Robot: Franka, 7 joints.
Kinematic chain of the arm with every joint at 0, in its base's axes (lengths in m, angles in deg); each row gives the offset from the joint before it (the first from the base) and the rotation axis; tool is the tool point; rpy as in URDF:
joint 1: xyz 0 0 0.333 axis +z
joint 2: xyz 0 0 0 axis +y
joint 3: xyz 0 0 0.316 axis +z
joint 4: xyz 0.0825 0 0 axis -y
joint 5: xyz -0.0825 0 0.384 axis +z
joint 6: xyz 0 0 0 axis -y
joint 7: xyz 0.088 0 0 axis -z
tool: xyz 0 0 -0.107 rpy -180 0 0
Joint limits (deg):
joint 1: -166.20..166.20
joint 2: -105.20..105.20
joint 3: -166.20..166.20
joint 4: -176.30..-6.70
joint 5: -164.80..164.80
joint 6: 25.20..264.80
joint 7: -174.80..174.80
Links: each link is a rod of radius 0.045 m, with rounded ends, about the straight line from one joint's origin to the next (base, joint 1, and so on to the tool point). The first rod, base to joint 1, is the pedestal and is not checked.
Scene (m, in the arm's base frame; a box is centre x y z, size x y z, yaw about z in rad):
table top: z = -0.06
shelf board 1: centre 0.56 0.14 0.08 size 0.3 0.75 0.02 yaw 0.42
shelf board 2: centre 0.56 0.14 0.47 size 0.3 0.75 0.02 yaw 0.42
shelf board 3: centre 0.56 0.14 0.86 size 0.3 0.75 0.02 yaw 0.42
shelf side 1: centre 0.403 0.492 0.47 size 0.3 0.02 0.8 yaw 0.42
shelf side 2: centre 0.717 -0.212 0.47 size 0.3 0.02 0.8 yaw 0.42
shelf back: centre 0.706 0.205 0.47 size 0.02 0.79 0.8 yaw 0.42
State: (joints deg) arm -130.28 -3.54 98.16 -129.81 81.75 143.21 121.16
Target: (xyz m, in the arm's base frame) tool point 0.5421 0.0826 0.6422
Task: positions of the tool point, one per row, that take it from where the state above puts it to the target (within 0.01 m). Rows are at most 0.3 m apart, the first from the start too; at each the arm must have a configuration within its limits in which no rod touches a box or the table.
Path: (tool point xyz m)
1: 0.4855 -0.2916 0.4919
2: 0.4462 -0.3085 0.6582
3: 0.3133 -0.3208 0.8334
4: 0.0922 -0.2951 0.9688
5: 0.2486 -0.1583 0.9276
6: 0.3133 0.0242 0.8662
7: 0.2826 0.2021 0.7908
8: 0.1767 0.3343 0.7079
9: 0.3255 0.2919 0.6943
10: 0.4529 0.2056 0.6680
11: 0.5421 0.0826 0.6422

